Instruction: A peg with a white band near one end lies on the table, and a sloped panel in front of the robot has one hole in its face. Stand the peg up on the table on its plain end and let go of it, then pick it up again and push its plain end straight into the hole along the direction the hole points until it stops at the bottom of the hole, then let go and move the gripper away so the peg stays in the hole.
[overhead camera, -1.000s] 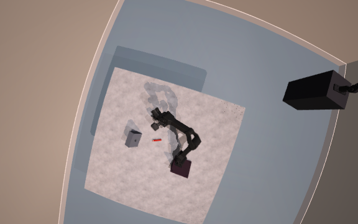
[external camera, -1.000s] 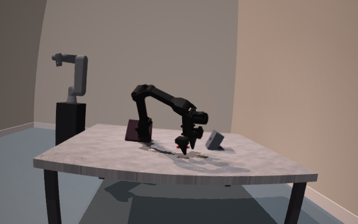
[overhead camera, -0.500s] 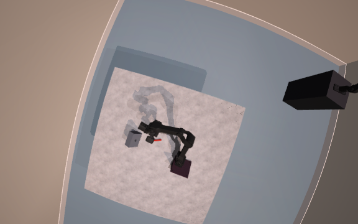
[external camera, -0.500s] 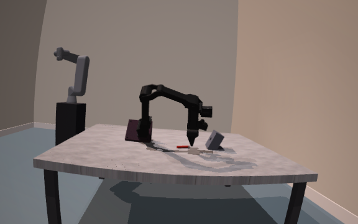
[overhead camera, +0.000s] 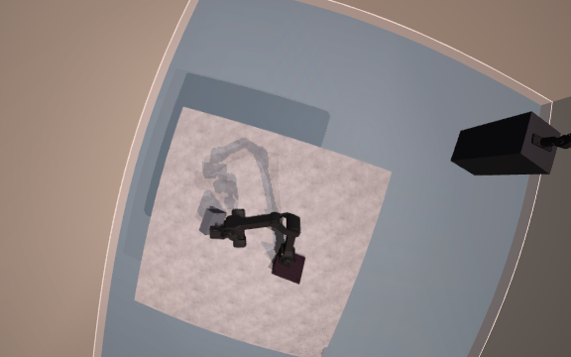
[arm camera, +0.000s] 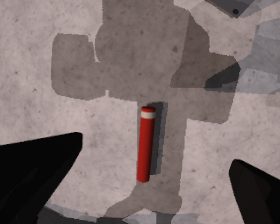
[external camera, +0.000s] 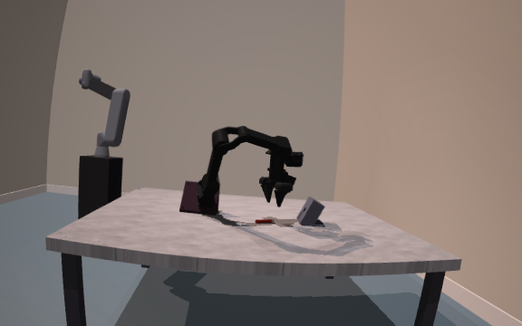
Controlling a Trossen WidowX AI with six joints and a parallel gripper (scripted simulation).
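Now: the red peg 20 mm behind my gripper tip and 70 mm below it. Round my gripper tip: sloped panel 160 mm ahead, 70 mm to the left, 30 mm below.
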